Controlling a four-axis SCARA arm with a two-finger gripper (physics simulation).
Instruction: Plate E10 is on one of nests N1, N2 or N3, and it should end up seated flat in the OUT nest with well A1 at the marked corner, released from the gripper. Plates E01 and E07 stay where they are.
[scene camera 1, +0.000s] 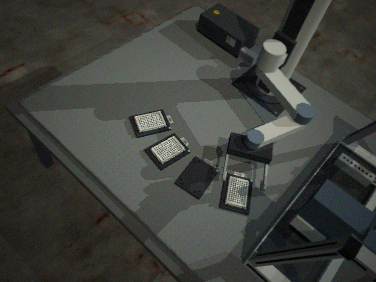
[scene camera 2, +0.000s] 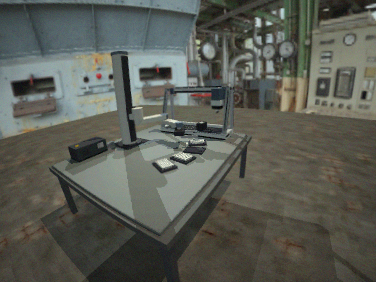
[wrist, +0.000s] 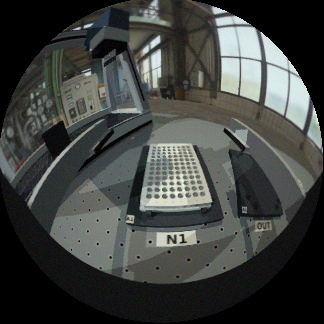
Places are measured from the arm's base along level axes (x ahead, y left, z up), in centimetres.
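Where they show: gripper, fingertip midpoint: (scene camera 1: 243, 185) (scene camera 2: 197, 133) (wrist: 170, 119); arm's base, link origin: (scene camera 2: 130, 143).
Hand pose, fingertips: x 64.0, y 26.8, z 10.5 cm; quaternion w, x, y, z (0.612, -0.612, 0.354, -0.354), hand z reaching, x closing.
Note:
Each offset is from my fingertips to the top centre of the thing. "*": to the spot under its first point. Level surfaces: height alone.
My gripper (scene camera 1: 244, 185) (wrist: 170, 119) is open and empty. It is lined up with nest N1, its fingers wide apart to the left and right of the white plate @(dx -0.1, dy -0.7, dz -6.6 cm) (scene camera 1: 237, 192) (wrist: 175, 175), touching neither side; its exact height is hard to judge. This plate sits on the dark nest N1 @(* dx -4.1, dy -8.7, dz -8.0 cm) (wrist: 215, 214), whose A1 mark is at the near left corner. The plate's name cannot be read. The dark OUT nest @(dx +6.3, dy -17.3, dz -7.0 cm) (scene camera 1: 196, 177) (scene camera 2: 195, 150) (wrist: 257, 185) holds no plate; its A1 mark is at the near left in the wrist view. Two more white plates @(dx +5.9, dy -34.9, dz -6.6 cm) (scene camera 1: 168, 149) @(dx +0.9, dy -51.1, dz -6.6 cm) (scene camera 1: 150, 121) sit on nests beyond OUT, names unreadable.
A framed machine (scene camera 1: 332, 200) (scene camera 2: 197, 90) stands beside N1, with its low edge left of my left finger in the wrist view. A dark box @(* dx -68.6, dy -62.7, dz +2.3 cm) (scene camera 1: 227, 30) (scene camera 2: 88, 149) stands near the arm's base. The table @(dz -9.2 cm) (scene camera 1: 115, 165) (scene camera 2: 115, 185) has a perforated top.

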